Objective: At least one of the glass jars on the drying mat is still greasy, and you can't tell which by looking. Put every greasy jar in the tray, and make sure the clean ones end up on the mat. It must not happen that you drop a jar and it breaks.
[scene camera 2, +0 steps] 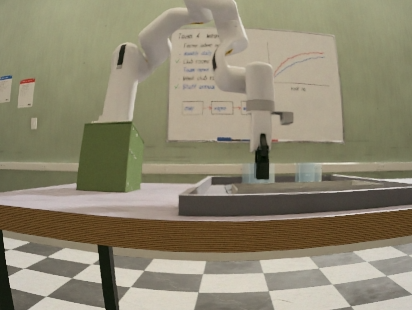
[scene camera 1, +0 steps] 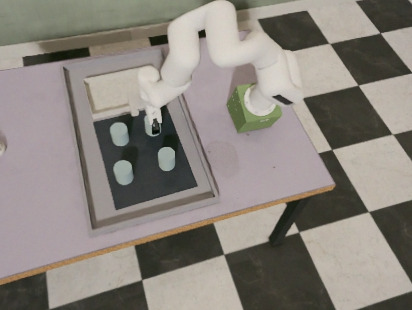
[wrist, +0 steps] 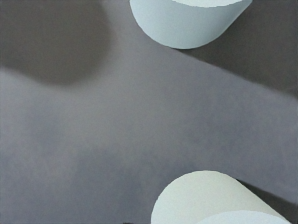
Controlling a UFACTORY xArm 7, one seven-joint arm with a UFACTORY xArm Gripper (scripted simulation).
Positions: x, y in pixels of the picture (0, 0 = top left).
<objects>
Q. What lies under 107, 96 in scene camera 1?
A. A beige tray.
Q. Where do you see a beige tray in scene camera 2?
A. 319, 186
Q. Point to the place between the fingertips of the gripper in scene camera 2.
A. At 261, 179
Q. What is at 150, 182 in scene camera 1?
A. A dark drying mat.
</objects>
